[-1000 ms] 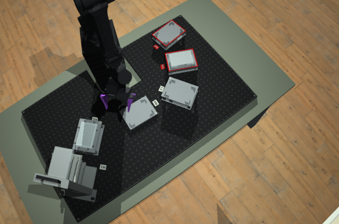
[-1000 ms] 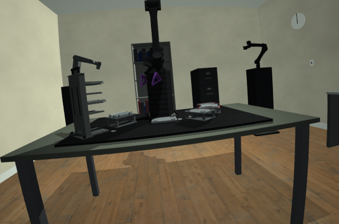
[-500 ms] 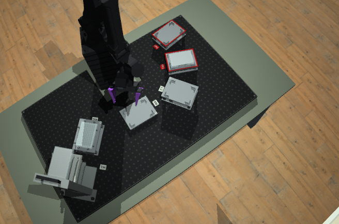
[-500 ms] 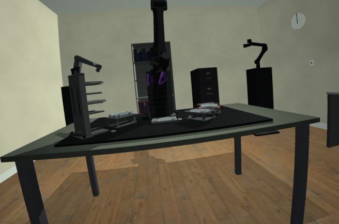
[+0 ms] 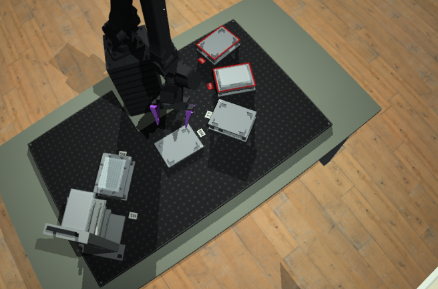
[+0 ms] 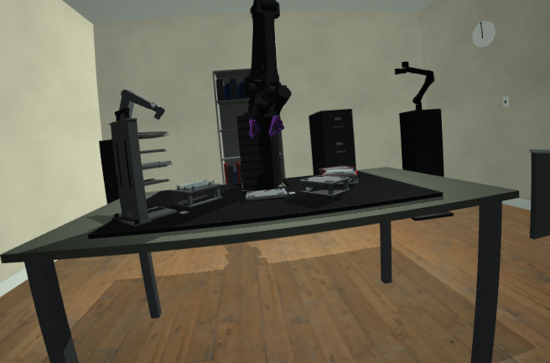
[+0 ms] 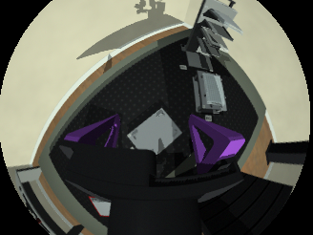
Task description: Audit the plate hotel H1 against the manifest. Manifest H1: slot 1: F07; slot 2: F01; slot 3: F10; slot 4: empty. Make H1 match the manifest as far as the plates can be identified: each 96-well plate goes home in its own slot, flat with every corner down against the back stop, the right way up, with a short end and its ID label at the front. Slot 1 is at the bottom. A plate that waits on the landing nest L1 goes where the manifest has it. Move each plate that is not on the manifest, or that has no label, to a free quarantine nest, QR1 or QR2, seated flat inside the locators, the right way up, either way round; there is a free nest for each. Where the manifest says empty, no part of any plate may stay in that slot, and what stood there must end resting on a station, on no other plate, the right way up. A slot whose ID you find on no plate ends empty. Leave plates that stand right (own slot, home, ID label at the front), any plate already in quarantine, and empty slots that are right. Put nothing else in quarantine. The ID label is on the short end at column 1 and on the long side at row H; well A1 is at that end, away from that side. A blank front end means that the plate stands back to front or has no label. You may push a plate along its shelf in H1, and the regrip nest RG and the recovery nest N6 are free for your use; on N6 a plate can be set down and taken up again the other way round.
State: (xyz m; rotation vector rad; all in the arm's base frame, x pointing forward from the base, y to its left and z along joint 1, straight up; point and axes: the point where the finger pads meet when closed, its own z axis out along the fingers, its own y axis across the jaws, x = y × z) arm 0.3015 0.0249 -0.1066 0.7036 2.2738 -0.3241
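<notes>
My hand is 280 mm to the left of the regrip nest RG, 190 mm above it and 10 mm past it. Round my hand: N6 tag: 250 mm below, 110 mm to the left, 30 mm behind; recovery nest N6: 240 mm below, 20 mm behind; landing nest L1: 240 mm to the left, 200 mm below.
</notes>
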